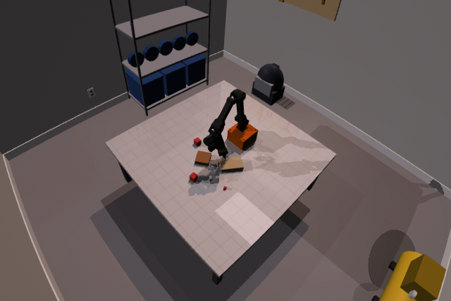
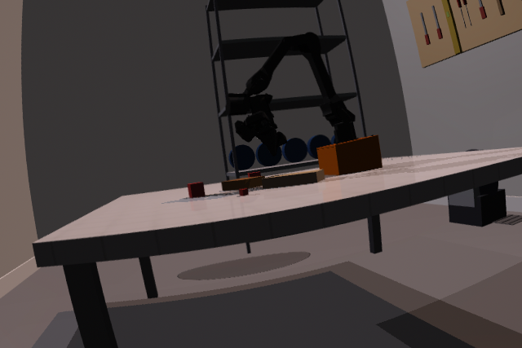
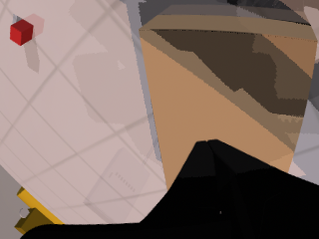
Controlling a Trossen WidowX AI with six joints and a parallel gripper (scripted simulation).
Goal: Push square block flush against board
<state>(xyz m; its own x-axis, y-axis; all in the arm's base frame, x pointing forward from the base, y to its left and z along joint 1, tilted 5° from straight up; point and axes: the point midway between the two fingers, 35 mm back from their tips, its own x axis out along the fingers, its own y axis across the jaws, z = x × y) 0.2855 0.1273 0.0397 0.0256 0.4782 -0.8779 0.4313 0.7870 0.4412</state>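
The flat wooden board is 4 cm behind my gripper tip, 3 cm to the left of it and 7 cm below it. Round my gripper tip: square block 9 cm ahead, 13 cm to the right, 7 cm below; then tiny red cube 12 cm ahead, 15 cm to the left, 8 cm below.
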